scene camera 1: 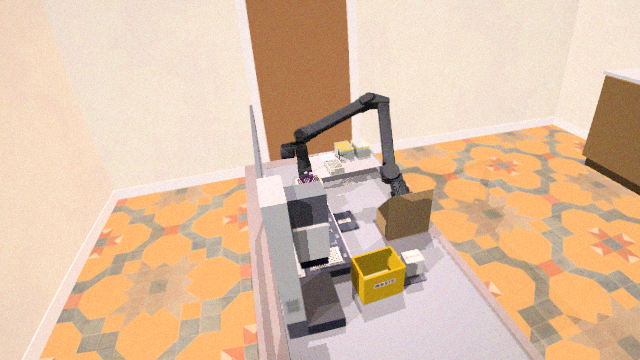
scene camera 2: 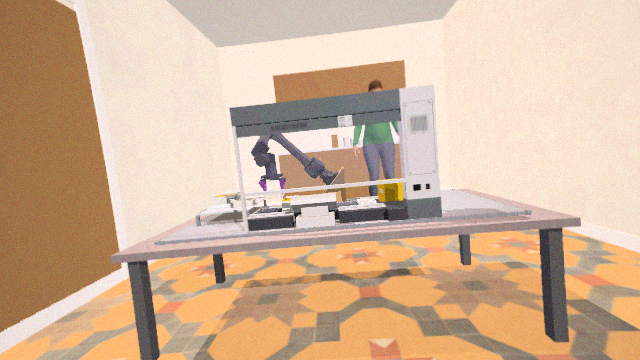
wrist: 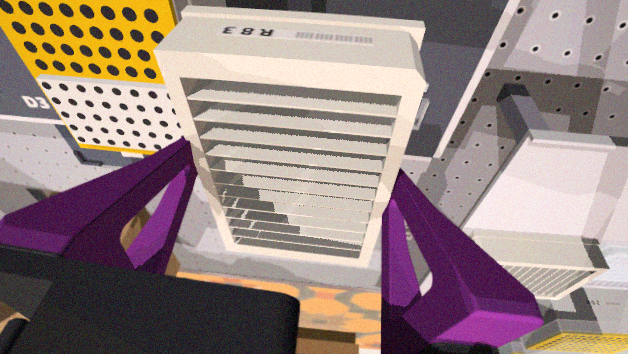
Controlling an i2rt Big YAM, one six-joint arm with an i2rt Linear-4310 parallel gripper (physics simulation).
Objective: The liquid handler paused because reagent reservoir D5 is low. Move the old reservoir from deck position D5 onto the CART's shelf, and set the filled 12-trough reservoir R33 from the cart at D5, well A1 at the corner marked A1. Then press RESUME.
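Frame: origin at the arm's base, x ahead, y left, z up, level; millimetres.
Seen in the pictures: gripper, fingertip midpoint: point(wrist: 296, 159); arm's base, origin of the base link: point(scene camera 1: 402, 199).
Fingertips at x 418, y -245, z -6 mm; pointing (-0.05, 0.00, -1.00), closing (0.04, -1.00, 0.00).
Observation:
Offsets run from my fingertips to a thing's top centre. "spot": to the spot under its first point.
My gripper point(wrist: 296, 159) point(scene camera 1: 306, 177) point(scene camera 2: 271, 183) has purple fingers. It is shut on the long sides of a cream 12-trough reservoir {8 mm back, 2 mm right, 15 mm up} point(wrist: 289, 132) whose end label reads R83. The reservoir hangs above the deck at the far end of the liquid handler point(scene camera 1: 277, 232) point(scene camera 2: 416, 134). Its troughs look mostly empty. Below and to the left, a deck slot is marked D3 {spot: 87 mm back, 207 mm left, 86 mm down} point(wrist: 36, 102). Another ribbed cream reservoir {166 mm back, 260 mm right, 46 mm down} point(wrist: 549, 272) lies lower right in the wrist view. I cannot see the D5 mark or the RESUME button.
A yellow perforated tip box {11 mm ahead, 96 mm left, 22 mm down} point(wrist: 87, 35) and a white one point(wrist: 113, 114) lie left of the held reservoir. A raised shelf point(scene camera 1: 358, 166) holds several labware pieces. A cardboard box point(scene camera 1: 405, 214) and a yellow waste bin {222 mm back, 599 mm left, 2 mm down} point(scene camera 1: 378, 275) stand on the table. A person point(scene camera 2: 378, 138) stands behind the handler.

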